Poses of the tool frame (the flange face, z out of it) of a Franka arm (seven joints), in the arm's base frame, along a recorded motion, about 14 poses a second.
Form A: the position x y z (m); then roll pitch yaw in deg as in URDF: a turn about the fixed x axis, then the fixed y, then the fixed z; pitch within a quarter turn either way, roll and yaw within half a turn.
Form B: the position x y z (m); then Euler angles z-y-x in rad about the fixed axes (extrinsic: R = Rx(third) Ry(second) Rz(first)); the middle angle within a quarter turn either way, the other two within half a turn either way. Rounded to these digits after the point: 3 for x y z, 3 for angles.
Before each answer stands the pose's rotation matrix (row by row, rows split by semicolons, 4 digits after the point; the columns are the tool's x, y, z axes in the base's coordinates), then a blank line. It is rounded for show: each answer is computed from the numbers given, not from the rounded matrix.
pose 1, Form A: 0.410, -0.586, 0.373, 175.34, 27.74, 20.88
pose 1, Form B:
0.8269 0.3906 -0.4045; 0.3154 -0.9178 -0.2413; -0.4655 0.0719 -0.8821

0.410, -0.586, 0.373, -0.441, -0.416, 2.875
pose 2, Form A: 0.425, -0.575, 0.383, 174.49, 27.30, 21.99
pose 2, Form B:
0.8240 0.4136 -0.3874; 0.3327 -0.9065 -0.2600; -0.4586 0.0853 -0.8845

0.425, -0.575, 0.383, -0.465, -0.398, 2.856
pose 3, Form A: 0.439, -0.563, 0.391, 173.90, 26.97, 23.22
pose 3, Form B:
0.8191 0.4363 -0.3725; 0.3514 -0.8948 -0.2755; -0.4535 0.0947 -0.8862

0.439, -0.563, 0.391, -0.489, -0.382, 2.840
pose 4, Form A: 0.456, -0.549, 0.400, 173.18, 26.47, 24.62
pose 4, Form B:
0.8138 0.4618 -0.3529; 0.3729 -0.8806 -0.2923; -0.4457 0.1063 -0.8888

0.456, -0.549, 0.400, -0.516, -0.361, 2.824
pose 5, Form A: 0.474, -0.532, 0.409, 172.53, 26.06, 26.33
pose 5, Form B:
0.8051 0.4910 -0.3327; 0.3984 -0.8633 -0.3097; -0.4393 0.1168 -0.8907

0.474, -0.532, 0.409, -0.548, -0.339, 2.807
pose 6, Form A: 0.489, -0.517, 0.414, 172.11, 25.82, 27.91
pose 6, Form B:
0.7955 0.5165 -0.3170; 0.4214 -0.8473 -0.3232; -0.4355 0.1236 -0.8916

0.489, -0.517, 0.414, -0.576, -0.323, 2.794
